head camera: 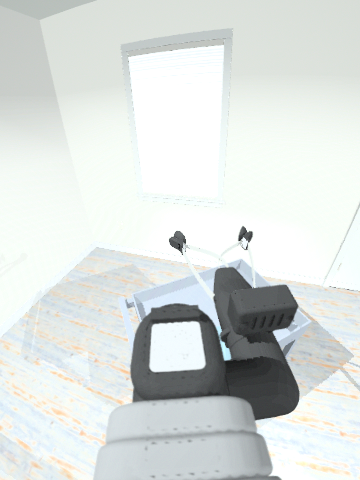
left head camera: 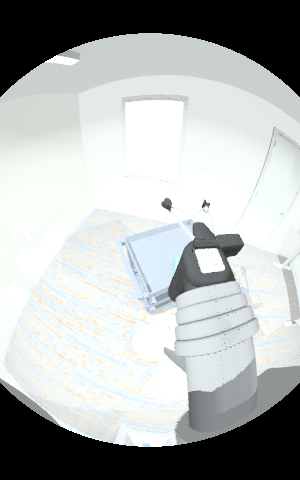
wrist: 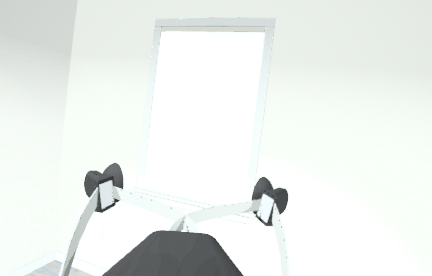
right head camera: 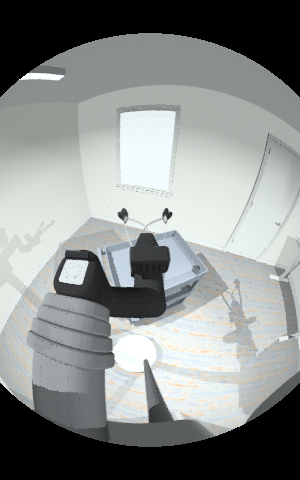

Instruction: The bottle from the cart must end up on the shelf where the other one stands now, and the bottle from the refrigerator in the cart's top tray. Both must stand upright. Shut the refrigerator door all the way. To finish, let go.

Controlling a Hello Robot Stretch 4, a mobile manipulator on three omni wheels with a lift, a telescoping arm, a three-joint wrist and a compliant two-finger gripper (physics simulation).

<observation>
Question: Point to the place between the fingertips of my gripper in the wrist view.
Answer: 189, 185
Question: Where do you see a bright window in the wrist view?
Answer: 208, 77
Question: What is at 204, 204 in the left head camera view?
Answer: My gripper.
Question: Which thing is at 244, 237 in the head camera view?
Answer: My gripper.
</observation>
